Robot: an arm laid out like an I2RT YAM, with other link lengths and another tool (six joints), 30 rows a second.
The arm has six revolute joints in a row. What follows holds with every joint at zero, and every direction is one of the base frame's.
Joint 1 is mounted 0.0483 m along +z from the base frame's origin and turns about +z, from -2.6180 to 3.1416 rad.
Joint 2 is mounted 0.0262 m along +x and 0.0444 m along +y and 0.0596 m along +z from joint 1 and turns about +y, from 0.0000 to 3.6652 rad.
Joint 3 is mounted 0.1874 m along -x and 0.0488 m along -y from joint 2 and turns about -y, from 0.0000 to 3.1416 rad.
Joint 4 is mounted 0.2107 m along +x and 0.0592 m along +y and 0.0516 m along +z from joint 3 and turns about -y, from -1.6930 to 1.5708 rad.
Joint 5 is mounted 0.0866 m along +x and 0.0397 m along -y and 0.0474 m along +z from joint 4 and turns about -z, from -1.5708 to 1.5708 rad.
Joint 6 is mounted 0.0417 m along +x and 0.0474 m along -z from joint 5 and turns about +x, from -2.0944 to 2.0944 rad.
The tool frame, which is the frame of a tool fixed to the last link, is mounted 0.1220 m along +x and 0.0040 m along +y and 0.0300 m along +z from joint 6; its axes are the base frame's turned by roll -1.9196, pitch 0.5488 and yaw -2.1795 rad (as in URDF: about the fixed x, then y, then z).
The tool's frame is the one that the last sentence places.
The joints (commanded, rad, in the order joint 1, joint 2, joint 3, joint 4, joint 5, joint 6), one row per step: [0.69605 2.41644 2.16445 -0.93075 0.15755 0.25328]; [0.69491 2.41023 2.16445 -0.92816 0.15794 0.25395]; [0.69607 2.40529 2.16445 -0.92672 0.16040 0.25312]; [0.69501 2.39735 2.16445 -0.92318 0.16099 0.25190]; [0.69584 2.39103 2.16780 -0.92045 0.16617 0.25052]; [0.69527 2.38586 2.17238 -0.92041 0.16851 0.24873]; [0.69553 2.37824 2.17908 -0.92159 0.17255 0.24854]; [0.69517 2.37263 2.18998 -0.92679 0.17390 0.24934]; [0.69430 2.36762 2.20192 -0.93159 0.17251 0.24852]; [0.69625 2.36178 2.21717 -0.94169 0.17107 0.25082]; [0.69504 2.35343 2.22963 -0.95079 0.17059 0.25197]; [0.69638 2.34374 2.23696 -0.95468 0.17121 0.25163]
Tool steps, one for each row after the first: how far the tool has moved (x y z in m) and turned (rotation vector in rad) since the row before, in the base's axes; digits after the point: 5 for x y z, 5 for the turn. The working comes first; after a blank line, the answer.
Tool pose at each row, in the base's axes (x y z in m, rotation vector in rad; the steps are taken from these numbers as rounded here): [0.39655 0.31285 0.01171 1.78234 -2.47206 0.70788]; [0.39783 0.31307 0.01502 1.78223 -2.48226 0.70891]; [0.39827 0.31372 0.01764 -1.78272 2.48434 -0.71279]; [0.39977 0.31419 0.02192 -1.77293 2.47810 -0.71059]; [0.40137 0.31504 0.02662 -1.76148 2.46976 -0.71447]; [0.40279 0.31543 0.03078 -1.75299 2.46359 -0.71557]; [0.40436 0.31608 0.03678 -1.73983 2.45656 -0.71684]; [0.40573 0.31666 0.04269 -1.72837 2.45179 -0.71443]; [0.40711 0.31755 0.04867 -1.71924 2.44509 -0.70907]; [0.40724 0.31919 0.05553 -1.71110 2.43910 -0.70179]; [0.40822 0.31924 0.06279 -1.69941 2.43495 -0.69664]; [0.40854 0.32029 0.06965 -1.69008 2.42612 -0.69315]

[0.00128 0.00022 0.00331 0.00562 -0.00691 -0.00190]; [0.00044 0.00065 0.00262 0.00201 -0.00645 0.00096]; [0.00150 0.00047 0.00428 0.00645 -0.00932 -0.00019]; [0.00160 0.00085 0.00470 0.00375 -0.01274 -0.00004]; [0.00142 0.00039 0.00416 0.00389 -0.00912 0.00005]; [0.00157 0.00065 0.00600 0.00553 -0.01245 -0.00130]; [0.00137 0.00058 0.00591 0.00667 -0.00934 -0.00166]; [0.00138 0.00089 0.00598 0.00836 -0.00866 0.00048]; [0.00013 0.00164 0.00686 0.00908 -0.00726 0.00061]; [0.00098 0.00005 0.00726 0.00837 -0.00852 -0.00198]; [0.00032 0.00105 0.00686 0.00784 -0.01049 0.00133]
